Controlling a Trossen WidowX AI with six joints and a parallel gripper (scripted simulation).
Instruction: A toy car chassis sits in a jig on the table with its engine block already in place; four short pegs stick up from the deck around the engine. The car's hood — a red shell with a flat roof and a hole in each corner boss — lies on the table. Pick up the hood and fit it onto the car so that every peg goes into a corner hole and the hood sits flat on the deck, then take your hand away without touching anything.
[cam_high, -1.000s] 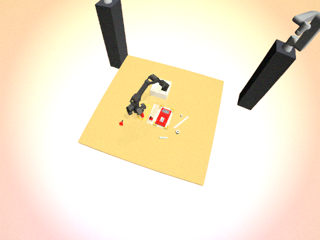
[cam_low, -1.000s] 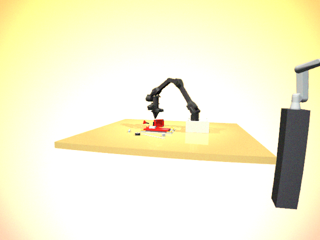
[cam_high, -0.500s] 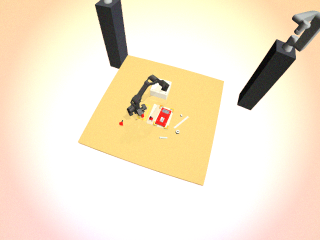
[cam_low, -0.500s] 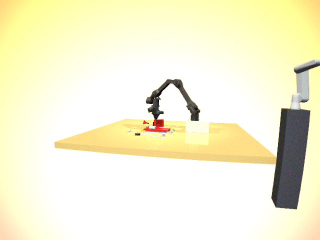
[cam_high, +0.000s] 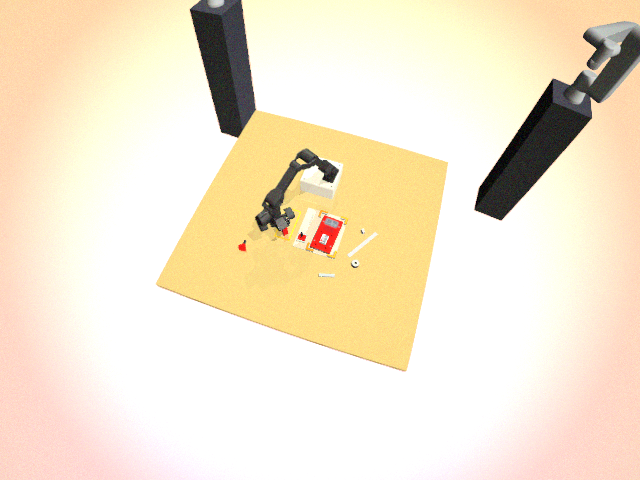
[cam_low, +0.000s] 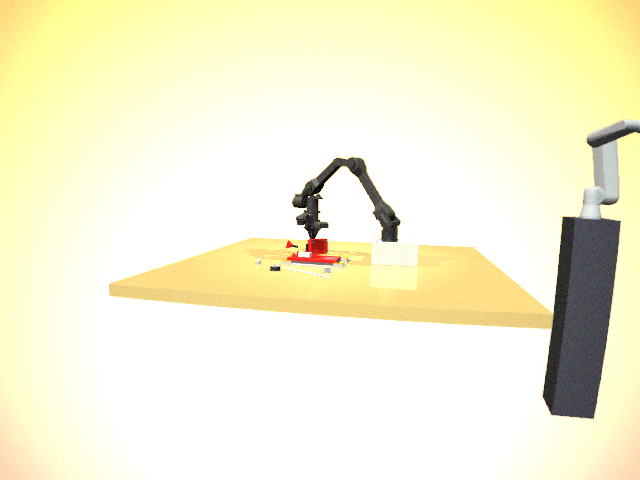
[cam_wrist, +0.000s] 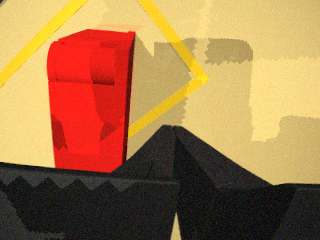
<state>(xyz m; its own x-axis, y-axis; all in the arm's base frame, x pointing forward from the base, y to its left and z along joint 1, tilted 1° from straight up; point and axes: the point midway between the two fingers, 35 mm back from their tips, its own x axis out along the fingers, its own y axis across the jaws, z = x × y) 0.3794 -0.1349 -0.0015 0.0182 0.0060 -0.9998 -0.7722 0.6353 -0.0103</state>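
My gripper tip is 30 mm past the hood, 20 mm above it and 10 mm to the right of it. Also, from my gripper tip: wheel (440 mm to the left, 40 mm below, 10 mm ahead); short rod (330 mm to the left, 120 mm ahead, 50 mm below); white strip (440 mm to the left, 110 mm behind, 50 mm below).
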